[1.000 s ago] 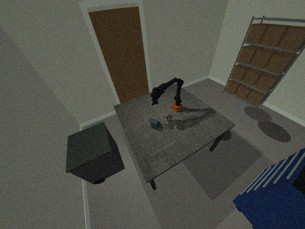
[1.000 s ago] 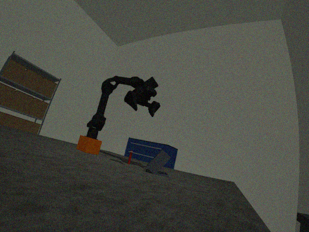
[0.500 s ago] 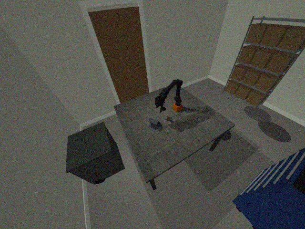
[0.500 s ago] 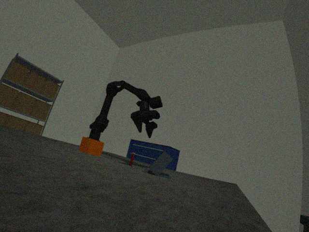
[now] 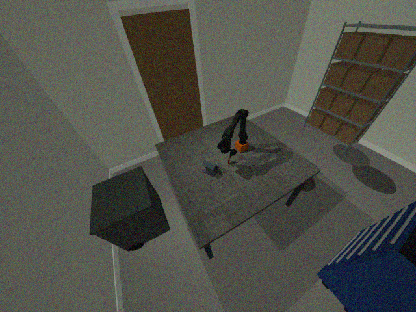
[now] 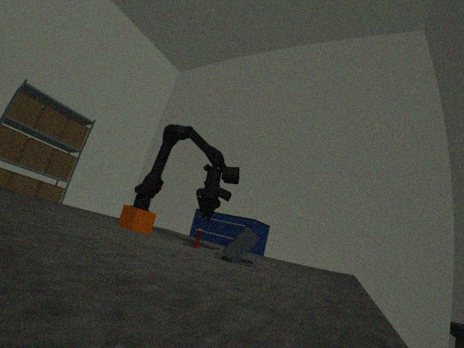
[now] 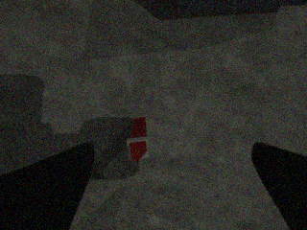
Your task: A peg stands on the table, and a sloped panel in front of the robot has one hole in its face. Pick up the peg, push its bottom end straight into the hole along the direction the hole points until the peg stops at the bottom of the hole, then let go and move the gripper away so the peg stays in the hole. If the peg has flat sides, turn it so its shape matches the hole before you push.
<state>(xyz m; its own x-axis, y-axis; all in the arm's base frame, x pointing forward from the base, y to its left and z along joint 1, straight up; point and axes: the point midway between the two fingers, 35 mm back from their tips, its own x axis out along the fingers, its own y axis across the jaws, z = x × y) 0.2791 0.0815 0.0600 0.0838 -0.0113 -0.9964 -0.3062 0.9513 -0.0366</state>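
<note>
The red peg is 20 mm behind my gripper tip, 20 mm to the left of it and 60 mm below it. Round my gripper tip: sloped panel: 170 mm ahead, 20 mm to the right, 60 mm below.
</note>
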